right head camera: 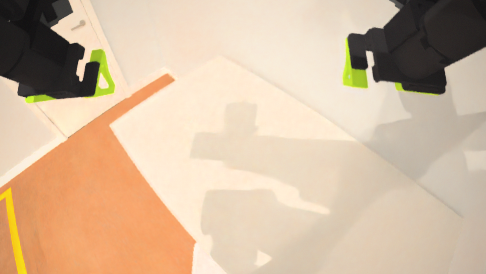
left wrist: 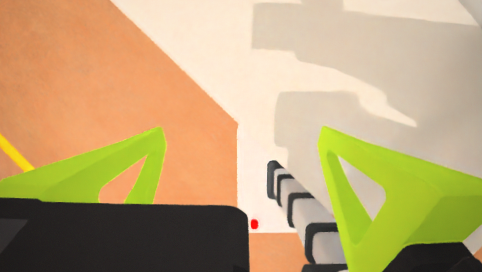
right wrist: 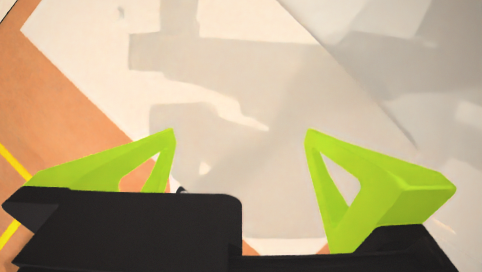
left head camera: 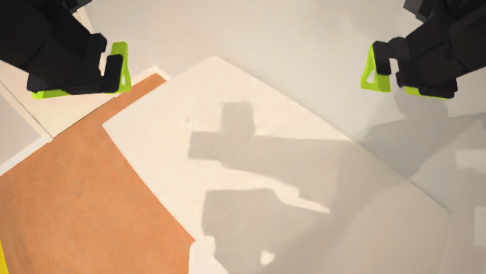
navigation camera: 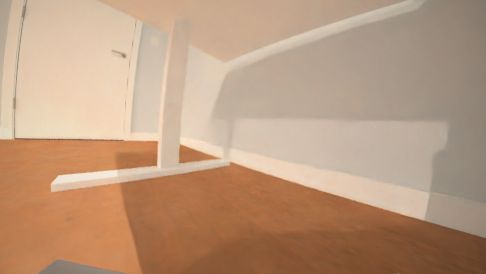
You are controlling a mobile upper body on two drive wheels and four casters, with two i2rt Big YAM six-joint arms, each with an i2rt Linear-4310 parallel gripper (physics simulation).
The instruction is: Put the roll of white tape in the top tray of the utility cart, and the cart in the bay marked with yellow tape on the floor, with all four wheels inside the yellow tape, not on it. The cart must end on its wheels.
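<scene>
A faint small mark (left head camera: 186,119) (right wrist: 121,12) lies on the white table (left head camera: 280,110) (right head camera: 175,100) (left wrist: 200,30) (right wrist: 100,60); it may be the white tape roll, too pale to tell. My left gripper (left head camera: 82,93) (right head camera: 70,96) (left wrist: 241,135) is open and empty, raised at the upper left, apart from that mark. My right gripper (left head camera: 402,91) (right head camera: 390,89) (right wrist: 240,136) is open, raised at the upper right. Yellow floor tape (left head camera: 3,257) (right head camera: 15,230) (left wrist: 15,152) (right wrist: 14,162) shows partly at the left. I cannot make out the utility cart in any view.
A grey and black stepped piece (left wrist: 317,240) stands near the table edge; I cannot tell what it is. In the navigation camera, a white table leg (navigation camera: 170,100) stands on a long foot (navigation camera: 140,173), with a door (navigation camera: 75,75) behind at the left and a wall at the right.
</scene>
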